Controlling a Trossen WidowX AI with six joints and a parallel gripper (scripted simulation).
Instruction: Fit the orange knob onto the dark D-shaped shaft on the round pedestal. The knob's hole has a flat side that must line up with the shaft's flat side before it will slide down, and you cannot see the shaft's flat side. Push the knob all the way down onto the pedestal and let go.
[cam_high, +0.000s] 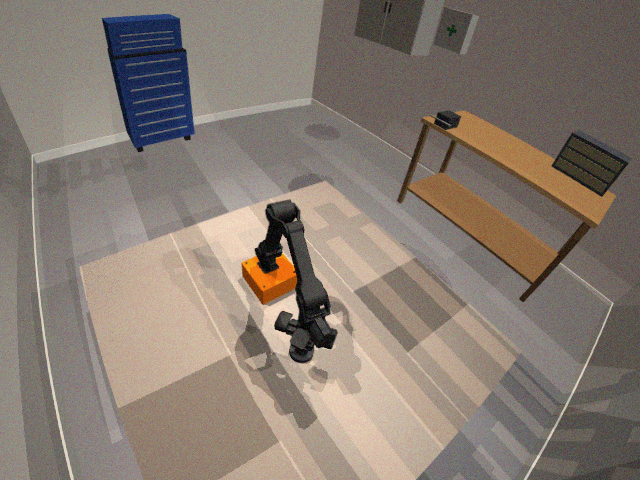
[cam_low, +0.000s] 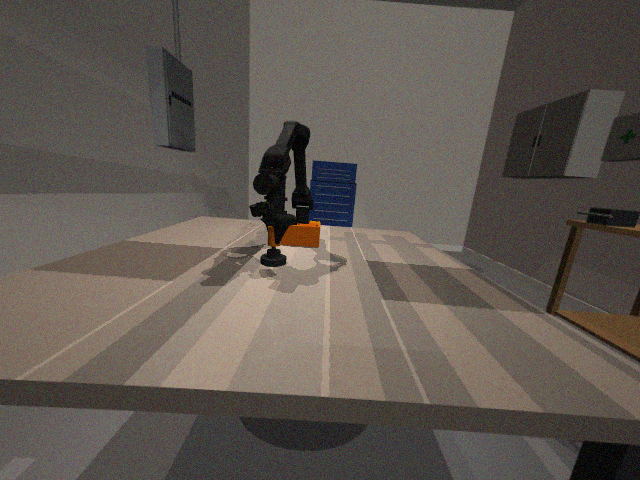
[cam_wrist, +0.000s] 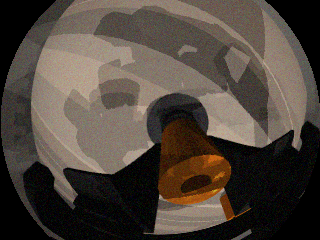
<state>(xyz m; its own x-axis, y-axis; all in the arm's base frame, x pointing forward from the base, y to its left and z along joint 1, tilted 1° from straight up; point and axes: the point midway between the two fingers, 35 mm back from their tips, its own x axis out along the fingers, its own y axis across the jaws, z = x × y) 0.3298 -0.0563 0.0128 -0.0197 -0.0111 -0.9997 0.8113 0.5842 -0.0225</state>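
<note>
My gripper tip is 20 mm below the knob. The rest, counted from my gripper tip: dark round pedestal (40 mm below).
</note>
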